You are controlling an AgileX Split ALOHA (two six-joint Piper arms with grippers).
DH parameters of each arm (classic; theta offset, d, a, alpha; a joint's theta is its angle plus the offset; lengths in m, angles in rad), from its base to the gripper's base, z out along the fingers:
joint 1: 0 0.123 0 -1.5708
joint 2: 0.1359 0 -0.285 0
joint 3: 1.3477 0 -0.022 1.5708
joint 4: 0 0.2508 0 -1.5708
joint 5: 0 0 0.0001 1.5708
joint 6: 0 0.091 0 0
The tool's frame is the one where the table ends.
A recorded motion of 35 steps. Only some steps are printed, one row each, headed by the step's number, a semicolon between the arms.
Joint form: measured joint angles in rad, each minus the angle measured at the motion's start. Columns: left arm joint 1, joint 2, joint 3, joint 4, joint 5, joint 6; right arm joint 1, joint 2, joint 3, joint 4, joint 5, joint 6.
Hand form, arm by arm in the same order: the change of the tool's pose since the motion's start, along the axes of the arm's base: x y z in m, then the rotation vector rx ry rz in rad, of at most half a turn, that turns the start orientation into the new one. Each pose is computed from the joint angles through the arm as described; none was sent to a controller.
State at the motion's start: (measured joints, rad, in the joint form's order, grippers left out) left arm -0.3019 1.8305 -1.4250 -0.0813 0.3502 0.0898; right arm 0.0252 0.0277 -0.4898 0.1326 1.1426 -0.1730
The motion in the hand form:
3: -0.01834 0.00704 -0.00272 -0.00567 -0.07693 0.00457; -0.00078 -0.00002 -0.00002 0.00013 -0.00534 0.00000
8: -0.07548 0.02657 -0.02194 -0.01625 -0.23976 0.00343; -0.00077 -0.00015 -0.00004 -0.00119 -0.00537 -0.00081
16: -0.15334 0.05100 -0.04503 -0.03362 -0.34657 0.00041; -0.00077 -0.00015 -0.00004 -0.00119 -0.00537 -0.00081
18: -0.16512 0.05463 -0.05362 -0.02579 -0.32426 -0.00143; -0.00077 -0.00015 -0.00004 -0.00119 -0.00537 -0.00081
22: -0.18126 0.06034 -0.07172 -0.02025 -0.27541 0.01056; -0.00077 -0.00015 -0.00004 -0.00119 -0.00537 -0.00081
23: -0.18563 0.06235 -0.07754 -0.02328 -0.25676 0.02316; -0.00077 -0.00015 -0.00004 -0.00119 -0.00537 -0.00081
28: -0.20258 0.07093 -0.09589 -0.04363 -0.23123 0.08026; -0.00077 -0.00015 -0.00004 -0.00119 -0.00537 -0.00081
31: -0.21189 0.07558 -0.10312 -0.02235 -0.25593 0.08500; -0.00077 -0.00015 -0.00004 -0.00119 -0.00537 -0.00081
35: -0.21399 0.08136 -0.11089 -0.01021 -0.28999 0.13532; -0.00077 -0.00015 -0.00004 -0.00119 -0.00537 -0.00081
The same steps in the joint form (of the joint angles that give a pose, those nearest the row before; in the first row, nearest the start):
3: 0.0000 -0.0730 0.1368 0.0149 -0.1393 -0.0001; 0.0000 -0.0053 0.0000 0.0000 0.0000 0.0000
8: 0.0000 -0.2523 0.5032 0.0504 -0.4853 -0.0001; 0.0000 -0.0054 0.0000 -0.0016 0.0000 0.0000
16: 0.0000 -0.4766 0.8878 0.0655 -0.7527 0.0000; 0.0000 -0.0054 0.0000 -0.0016 0.0000 0.0000
18: 0.0000 -0.5014 0.9422 0.0668 -0.7586 0.0000; 0.0000 -0.0054 0.0000 -0.0016 0.0000 0.0000
22: 0.0000 -0.5151 1.0270 0.0505 -0.7818 0.0000; 0.0000 -0.0054 0.0000 -0.0016 0.0000 0.0000
23: 0.0000 -0.5151 1.0511 0.0349 -0.7895 0.0000; 0.0000 -0.0054 0.0000 -0.0016 0.0000 0.0000
28: 0.0000 -0.5151 1.1490 -0.0285 -0.8712 0.0000; 0.0000 -0.0054 0.0000 -0.0016 0.0000 0.0000
31: 0.0000 -0.5151 1.2043 -0.0491 -0.9454 0.0348; 0.0000 -0.0054 0.0000 -0.0016 0.0000 0.0000
35: 0.0000 -0.4719 1.2414 -0.1143 -1.0604 0.0708; 0.0000 -0.0054 0.0000 -0.0016 0.0000 0.0000

